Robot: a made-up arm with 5 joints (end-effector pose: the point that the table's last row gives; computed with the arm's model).
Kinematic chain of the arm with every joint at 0, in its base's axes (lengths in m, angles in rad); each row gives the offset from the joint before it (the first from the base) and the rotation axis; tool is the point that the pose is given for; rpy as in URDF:
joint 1: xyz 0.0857 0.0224 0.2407 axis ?
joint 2: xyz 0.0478 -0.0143 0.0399 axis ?
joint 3: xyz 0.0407 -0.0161 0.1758 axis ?
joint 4: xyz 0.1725 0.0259 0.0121 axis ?
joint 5: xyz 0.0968 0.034 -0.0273 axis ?
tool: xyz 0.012 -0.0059 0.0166 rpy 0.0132 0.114 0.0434
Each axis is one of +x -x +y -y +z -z.
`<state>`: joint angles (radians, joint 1 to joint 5).
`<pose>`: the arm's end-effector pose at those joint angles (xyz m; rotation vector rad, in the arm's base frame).
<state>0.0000 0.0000 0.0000 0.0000 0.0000</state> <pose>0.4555 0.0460 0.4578 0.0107 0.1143 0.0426</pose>
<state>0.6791 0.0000 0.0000 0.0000 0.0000</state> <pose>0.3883 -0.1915 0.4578 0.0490 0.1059 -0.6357</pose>
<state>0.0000 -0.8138 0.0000 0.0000 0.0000</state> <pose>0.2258 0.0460 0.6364 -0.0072 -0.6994 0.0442</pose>
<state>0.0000 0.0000 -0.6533 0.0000 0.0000</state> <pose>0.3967 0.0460 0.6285 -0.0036 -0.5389 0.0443</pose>
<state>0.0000 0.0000 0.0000 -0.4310 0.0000</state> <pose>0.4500 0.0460 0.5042 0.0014 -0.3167 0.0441</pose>
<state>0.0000 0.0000 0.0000 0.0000 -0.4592</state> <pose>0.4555 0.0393 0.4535 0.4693 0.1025 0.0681</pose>
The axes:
joint 1: -z
joint 2: +y
joint 3: +y
joint 4: +y
joint 5: -x

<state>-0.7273 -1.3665 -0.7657 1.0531 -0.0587</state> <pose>-0.0467 -0.0651 0.5864 0.3880 -0.9121 0.7465</pose>
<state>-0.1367 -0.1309 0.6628 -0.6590 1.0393</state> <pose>0.4067 0.1078 0.3833 -1.0211 -0.0598 0.0388</pose>
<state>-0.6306 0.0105 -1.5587 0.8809 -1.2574</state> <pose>0.2280 0.1410 0.6742 1.3297 -0.1178 1.0616</pose>
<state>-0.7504 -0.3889 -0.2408 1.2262 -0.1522</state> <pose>0.2428 0.1978 0.4992 -0.0989 0.7372 0.7176</pose>
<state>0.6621 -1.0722 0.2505 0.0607 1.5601</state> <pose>0.2046 -0.0119 0.5946 -1.5918 0.0140 -1.1559</pose>
